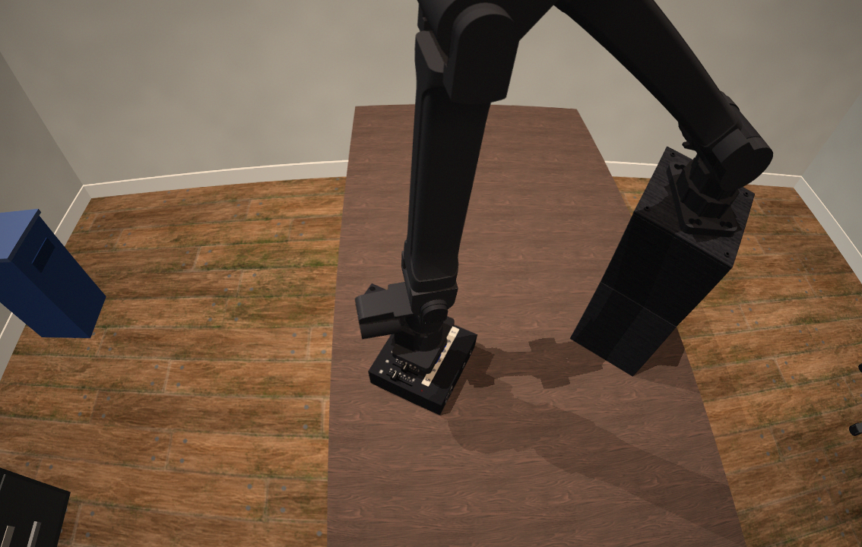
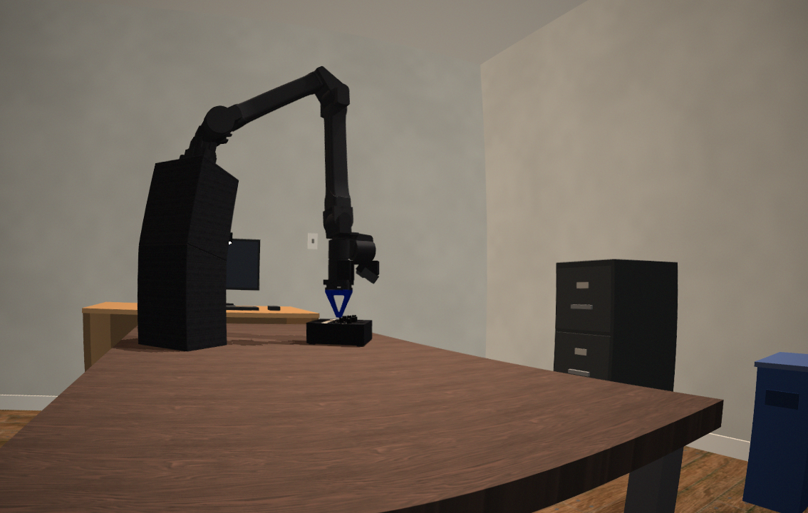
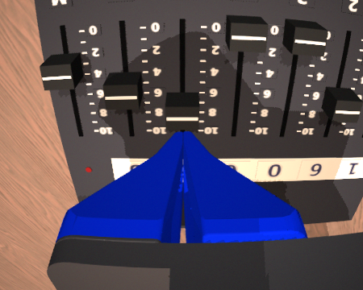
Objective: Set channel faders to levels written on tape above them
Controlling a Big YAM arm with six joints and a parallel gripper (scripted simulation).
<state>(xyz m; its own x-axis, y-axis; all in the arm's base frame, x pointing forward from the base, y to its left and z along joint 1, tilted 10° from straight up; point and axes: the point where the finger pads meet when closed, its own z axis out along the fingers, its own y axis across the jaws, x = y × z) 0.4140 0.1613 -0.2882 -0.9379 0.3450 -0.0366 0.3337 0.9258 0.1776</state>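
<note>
My gripper is now 1 cm short of the fader 5 and 1 cm above it. Also, from my hand: fader 4: 4 cm ahead, 4 cm to the right, 1 cm below; then fader 6: 3 cm ahead, 1 cm to the left, 1 cm below; then master fader: 5 cm ahead, 3 cm to the left, 1 cm below.
</note>
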